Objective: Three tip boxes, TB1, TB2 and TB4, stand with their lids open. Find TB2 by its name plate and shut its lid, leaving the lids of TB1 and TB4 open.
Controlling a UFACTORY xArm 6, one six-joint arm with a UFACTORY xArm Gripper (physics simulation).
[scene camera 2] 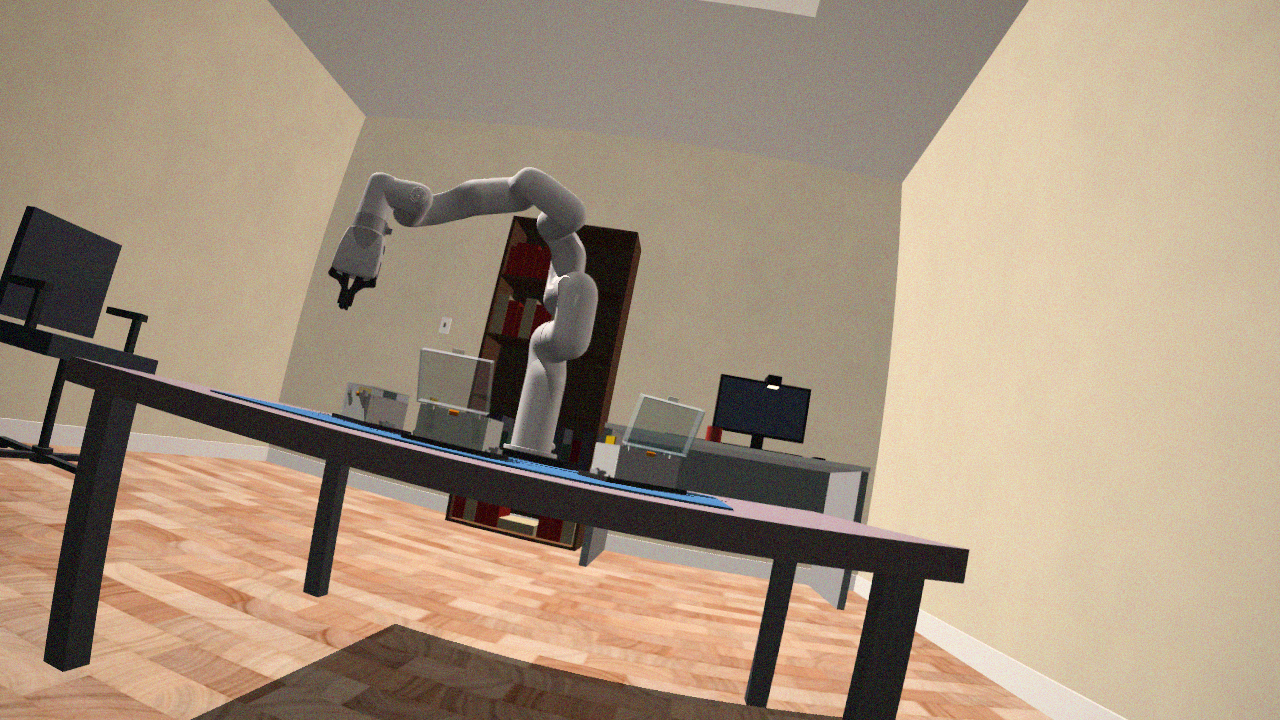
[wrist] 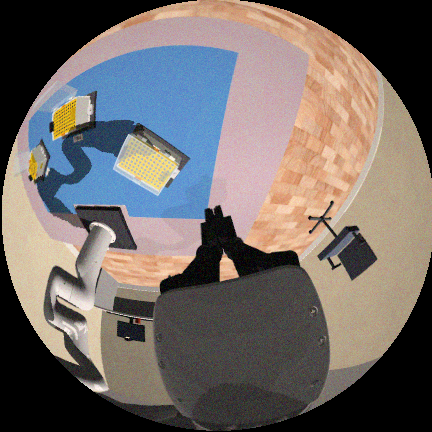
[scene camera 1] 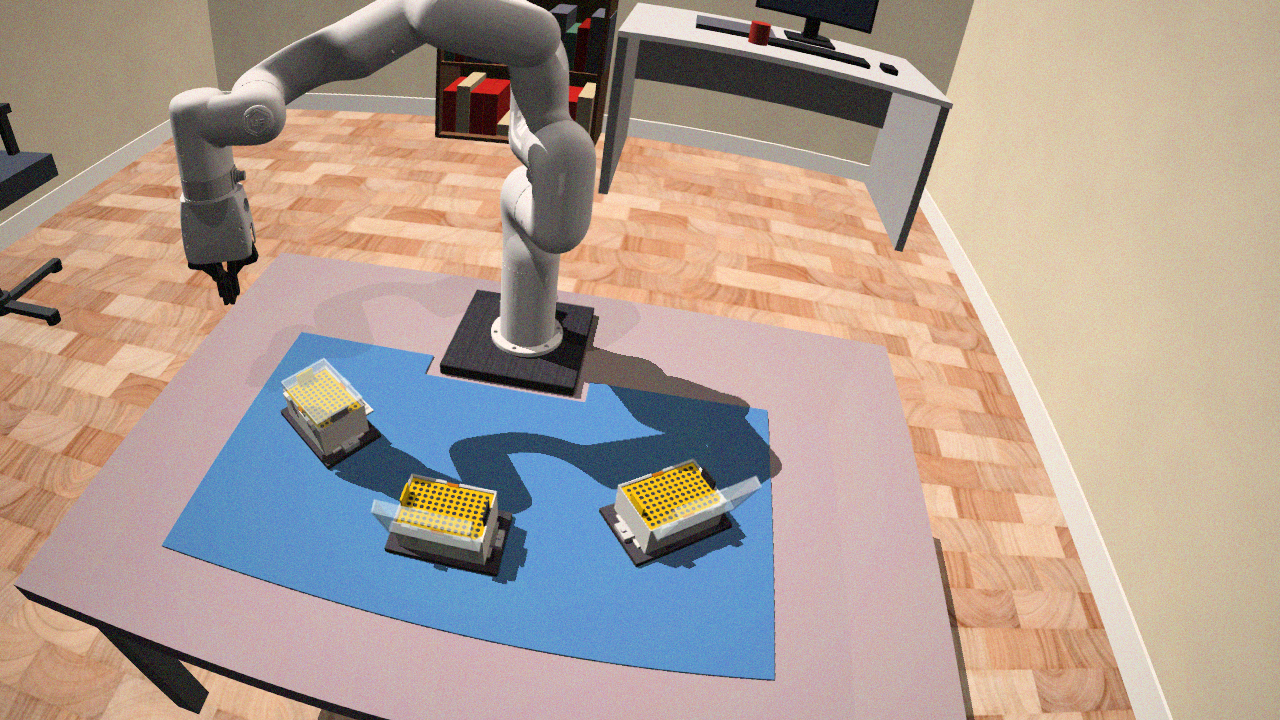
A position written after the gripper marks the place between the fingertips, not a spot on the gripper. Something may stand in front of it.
In view: the gripper [scene camera 1: 231,299] and a blue mat [scene camera 2: 692,498].
The gripper also shows in scene camera 2 [scene camera 2: 343,308] and in the wrist view [wrist: 215,216]. The blue mat also shows in the wrist view [wrist: 179,92].
